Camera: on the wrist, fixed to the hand. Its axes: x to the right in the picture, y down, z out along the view.
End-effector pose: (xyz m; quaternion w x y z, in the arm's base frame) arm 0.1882 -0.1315 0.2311 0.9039 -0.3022 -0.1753 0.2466
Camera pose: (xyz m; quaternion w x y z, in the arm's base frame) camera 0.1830 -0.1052 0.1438 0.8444 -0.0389 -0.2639 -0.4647
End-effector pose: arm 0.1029 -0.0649 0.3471 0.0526 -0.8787 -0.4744 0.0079
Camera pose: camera 0.1665 -0.1139 0.3906 0.1355 -0.2849 -0.9477 -0.0487
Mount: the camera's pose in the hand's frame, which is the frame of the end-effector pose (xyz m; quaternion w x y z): -0.0044 0.0753 -0.0515 0.7067 0.0735 0.0595 -0.7012
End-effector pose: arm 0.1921 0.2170 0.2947 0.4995 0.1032 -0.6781 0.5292
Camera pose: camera 0.1731 0.2891 0.2419 0.7568 0.5536 -0.3382 0.0797
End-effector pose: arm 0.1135 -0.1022 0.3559 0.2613 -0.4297 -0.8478 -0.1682
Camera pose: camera 0.1925 -0.0880 0.3994 0.1487 0.3200 -0.8973 -0.2653
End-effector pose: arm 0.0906 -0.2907 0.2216 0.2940 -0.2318 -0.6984 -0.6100
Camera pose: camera 0.1517 -0.3303 0.2767 0.1614 -0.3838 0.6834 0.5997
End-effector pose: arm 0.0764 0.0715 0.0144 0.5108 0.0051 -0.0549 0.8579
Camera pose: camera 0.0149 0.0372 -0.0438 0.9654 0.0286 0.0582 0.2524
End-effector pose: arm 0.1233 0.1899 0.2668 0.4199 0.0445 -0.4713 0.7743
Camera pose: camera 0.0908 0.2114 0.1842 0.8645 0.3467 -0.2200 0.2901
